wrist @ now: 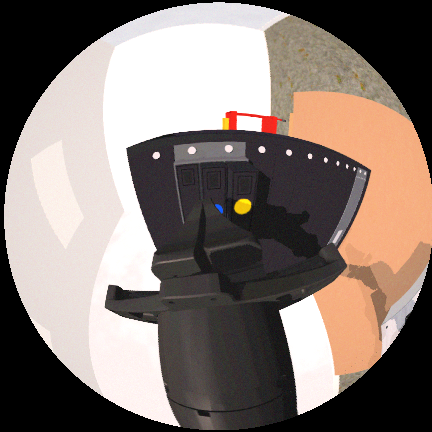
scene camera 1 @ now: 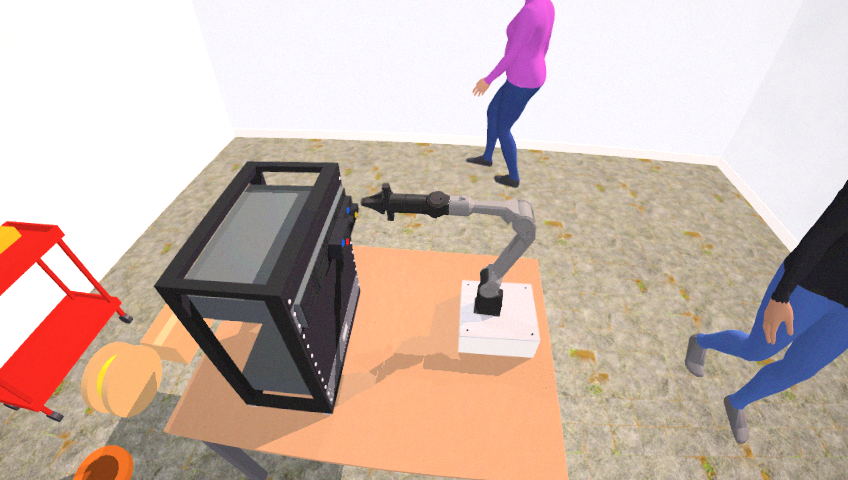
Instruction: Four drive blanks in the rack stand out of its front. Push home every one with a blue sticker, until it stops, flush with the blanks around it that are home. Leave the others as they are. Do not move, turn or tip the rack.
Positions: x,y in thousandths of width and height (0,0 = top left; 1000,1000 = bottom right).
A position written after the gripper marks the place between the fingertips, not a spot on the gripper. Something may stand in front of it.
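In the wrist view the gripper (476,480) appears together with a black rack (712,453). Scene camera 1 also shows them both, the gripper (426,420) and the rack (334,536).
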